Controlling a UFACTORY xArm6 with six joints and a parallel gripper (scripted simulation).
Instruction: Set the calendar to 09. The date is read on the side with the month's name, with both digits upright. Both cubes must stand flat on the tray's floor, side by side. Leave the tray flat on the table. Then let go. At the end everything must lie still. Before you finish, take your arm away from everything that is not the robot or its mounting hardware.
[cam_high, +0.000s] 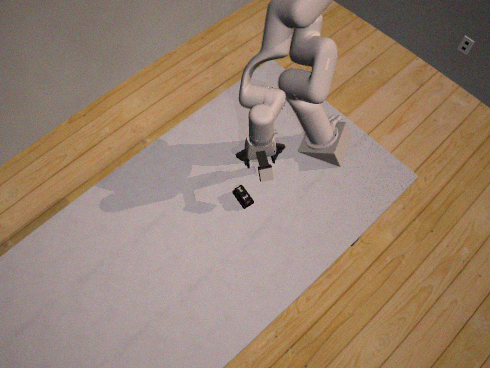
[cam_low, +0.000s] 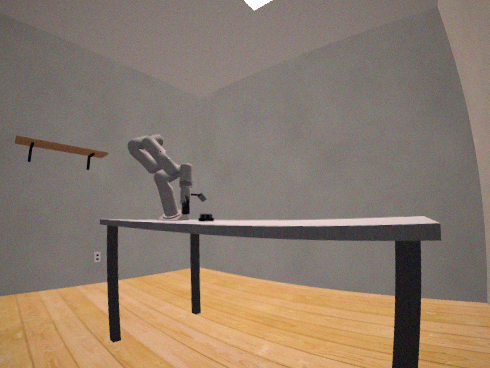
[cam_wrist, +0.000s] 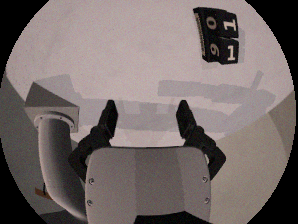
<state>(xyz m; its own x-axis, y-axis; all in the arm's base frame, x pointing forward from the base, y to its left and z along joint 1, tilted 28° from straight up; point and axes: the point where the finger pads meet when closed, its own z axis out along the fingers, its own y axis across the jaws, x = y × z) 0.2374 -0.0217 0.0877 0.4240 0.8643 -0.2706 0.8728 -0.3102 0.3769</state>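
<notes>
The black cube is 12 cm ahead of my hand, 7 cm to the left of it and 2 cm below it. Round my hand: black date cube 12 cm ahead, 4 cm to the left, 2 cm below.
</notes>
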